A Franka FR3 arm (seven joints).
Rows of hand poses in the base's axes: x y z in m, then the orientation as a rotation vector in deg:
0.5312, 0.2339, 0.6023, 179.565, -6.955, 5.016
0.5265, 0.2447, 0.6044, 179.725, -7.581, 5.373
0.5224, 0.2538, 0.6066, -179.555, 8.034, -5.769
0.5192, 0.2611, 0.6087, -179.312, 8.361, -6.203
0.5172, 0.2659, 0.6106, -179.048, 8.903, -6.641
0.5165, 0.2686, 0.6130, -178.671, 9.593, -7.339
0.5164, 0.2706, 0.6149, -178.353, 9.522, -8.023
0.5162, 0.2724, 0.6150, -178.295, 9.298, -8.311
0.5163, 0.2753, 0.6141, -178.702, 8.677, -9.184
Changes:
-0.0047, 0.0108, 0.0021, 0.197, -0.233, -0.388
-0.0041, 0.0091, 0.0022, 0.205, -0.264, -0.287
-0.0032, 0.0073, 0.0021, 0.207, -0.291, -0.209
-0.0020, 0.0048, 0.0019, 0.220, -0.294, -0.347
-0.0007, 0.0027, 0.0024, 0.307, -0.468, -0.443
-0.0001, 0.0020, 0.0019, 0.266, -0.462, 0.043
-0.0002, 0.0018, 0.0001, 0.040, -0.190, 0.142
0.0001, 0.0029, -0.0009, -0.464, -0.528, 0.384

